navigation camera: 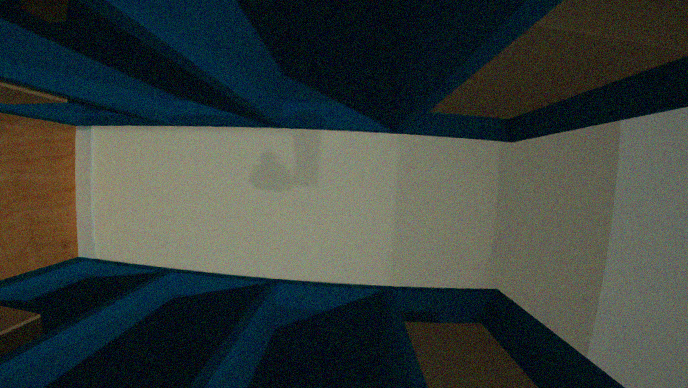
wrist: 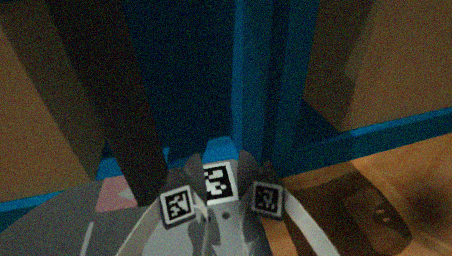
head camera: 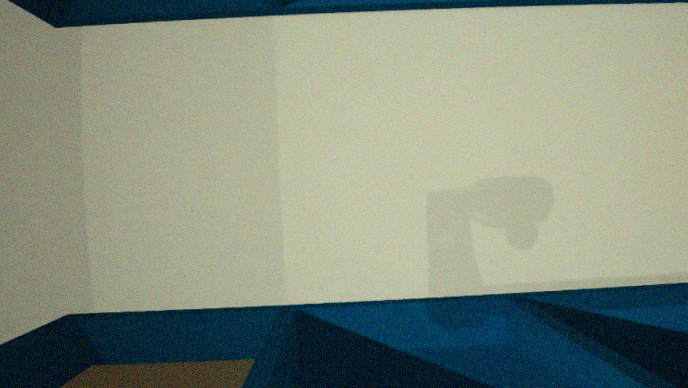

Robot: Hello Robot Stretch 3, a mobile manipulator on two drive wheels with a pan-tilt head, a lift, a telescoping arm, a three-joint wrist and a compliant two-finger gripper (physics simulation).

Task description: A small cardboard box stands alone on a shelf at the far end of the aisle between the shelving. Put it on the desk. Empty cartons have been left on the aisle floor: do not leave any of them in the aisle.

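Frame: origin at the robot's base, x ahead, y left, z up, level; metres.
Seen in the pictures: gripper, fingertip midpoint: (wrist: pixel 221 169).
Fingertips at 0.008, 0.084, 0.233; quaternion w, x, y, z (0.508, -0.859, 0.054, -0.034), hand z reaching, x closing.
Note:
A point is followed by its place in that frame, as x, y, z.
My gripper (wrist: pixel 221 169) @(0.008, 0.084, 0.233) is open in the wrist view. Its two fingertips stand a little apart, with a marker tag on my own body showing behind the gap. It hangs upright-tagged in front of a blue shelf upright (wrist: pixel 255 75) @(0.083, 0.234, 0.243). Brown cardboard shows in the shelving (head camera: pixel 165 312) @(1.018, 0.297, 1.688) in the head view, where part of one box (head camera: pixel 170 375) @(0.712, 0.296, 1.573) is seen at the lower left. I cannot tell whether any box in view is the small one that stands alone. The desk and cartons on the aisle floor do not show in these views.
Blue shelving (navigation camera: pixel 450 302) @(1.045, -0.358, 1.689) lines both sides of the pale end wall (navigation camera: pixel 200 215) @(1.077, -0.069, 0.640) (head camera: pixel 350 125) @(1.077, -0.072, 1.287). Several boxes, such as one at the lower right (navigation camera: pixel 465 350) @(0.708, -0.355, 1.600), sit in it. Wooden floor (navigation camera: pixel 37 195) @(0.899, -0.019, 0.000) (wrist: pixel 420 170) @(0.466, 0.184, 0.000) shows. Large boxes (wrist: pixel 400 70) @(0.388, 0.274, 0.205) flank the blue upright. My dark mast (wrist: pixel 107 85) @(-0.066, 0.116, 0.304) and grey base (wrist: pixel 55 225) @(-0.173, 0.107, 0.160) are close.

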